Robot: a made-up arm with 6 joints.
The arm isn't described. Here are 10 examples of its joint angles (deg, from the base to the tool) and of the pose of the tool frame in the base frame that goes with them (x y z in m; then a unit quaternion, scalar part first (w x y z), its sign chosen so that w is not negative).
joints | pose
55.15 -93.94 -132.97 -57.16 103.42 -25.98 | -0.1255 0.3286 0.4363 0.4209 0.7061 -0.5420 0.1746
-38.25 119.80 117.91 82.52 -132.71 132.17 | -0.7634 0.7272 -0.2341 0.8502 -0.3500 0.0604 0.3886
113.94 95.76 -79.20 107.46 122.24 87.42 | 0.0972 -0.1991 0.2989 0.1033 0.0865 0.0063 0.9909
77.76 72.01 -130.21 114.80 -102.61 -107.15 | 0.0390 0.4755 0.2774 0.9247 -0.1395 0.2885 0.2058
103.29 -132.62 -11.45 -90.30 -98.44 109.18 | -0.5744 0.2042 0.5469 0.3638 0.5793 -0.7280 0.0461
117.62 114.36 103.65 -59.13 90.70 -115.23 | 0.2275 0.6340 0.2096 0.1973 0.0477 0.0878 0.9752
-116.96 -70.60 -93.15 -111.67 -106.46 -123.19 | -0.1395 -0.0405 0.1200 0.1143 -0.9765 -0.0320 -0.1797
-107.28 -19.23 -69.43 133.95 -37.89 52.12 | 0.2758 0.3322 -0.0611 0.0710 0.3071 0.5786 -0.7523
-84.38 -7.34 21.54 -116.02 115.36 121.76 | 0.6168 0.0654 0.7846 0.4637 0.6129 0.6352 0.0758
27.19 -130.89 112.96 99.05 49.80 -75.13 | -0.2778 -0.5574 0.0330 0.8675 -0.4621 -0.0158 -0.1833
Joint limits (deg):
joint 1: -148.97..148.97
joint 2: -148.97..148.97
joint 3: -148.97..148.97
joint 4: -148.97..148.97
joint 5: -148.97..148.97
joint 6: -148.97..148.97
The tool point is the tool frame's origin. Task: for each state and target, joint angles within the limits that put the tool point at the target. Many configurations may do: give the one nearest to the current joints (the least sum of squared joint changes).
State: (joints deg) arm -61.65 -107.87 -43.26 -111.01 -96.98 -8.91
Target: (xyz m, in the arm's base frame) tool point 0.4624 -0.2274 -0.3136
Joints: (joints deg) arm -42.22 -117.85 -3.19 -118.82 -79.34 17.79
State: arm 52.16 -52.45 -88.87 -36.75 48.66 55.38
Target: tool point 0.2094 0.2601 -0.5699
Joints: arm 3.30 -51.00 -45.29 -17.06 47.01 33.66
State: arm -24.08 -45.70 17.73 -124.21 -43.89 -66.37
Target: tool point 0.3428 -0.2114 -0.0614
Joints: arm -4.65 -57.35 4.45 -130.17 -42.36 -74.82
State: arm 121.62 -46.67 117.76 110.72 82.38 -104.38
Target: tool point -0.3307 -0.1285 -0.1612
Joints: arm 101.25 -57.63 68.11 123.31 68.35 -125.33
